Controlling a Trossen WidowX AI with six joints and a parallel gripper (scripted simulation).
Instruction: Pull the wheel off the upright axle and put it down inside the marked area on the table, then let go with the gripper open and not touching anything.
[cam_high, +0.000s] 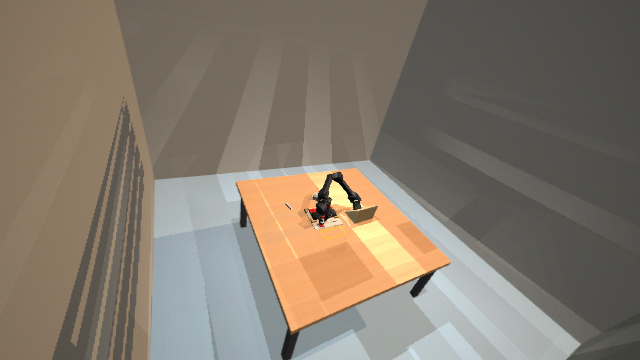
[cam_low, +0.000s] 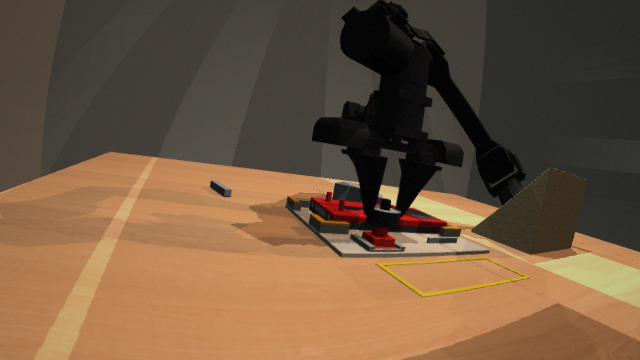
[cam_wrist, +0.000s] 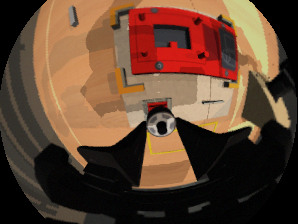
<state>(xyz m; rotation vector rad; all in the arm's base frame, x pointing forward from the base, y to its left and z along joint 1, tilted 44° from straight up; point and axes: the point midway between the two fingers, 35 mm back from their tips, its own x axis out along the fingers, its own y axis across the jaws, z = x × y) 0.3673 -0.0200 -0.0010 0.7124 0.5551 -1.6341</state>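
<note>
Now: the upright axle 1 cm below my gripper tip. The rest, counted from my gripper tip: wheel (right at my gripper tip); then grey box (17 cm behind, 29 cm to the right, 2 cm below); then small bar (12 cm ahead, 29 cm to the right, 3 cm below).
</note>
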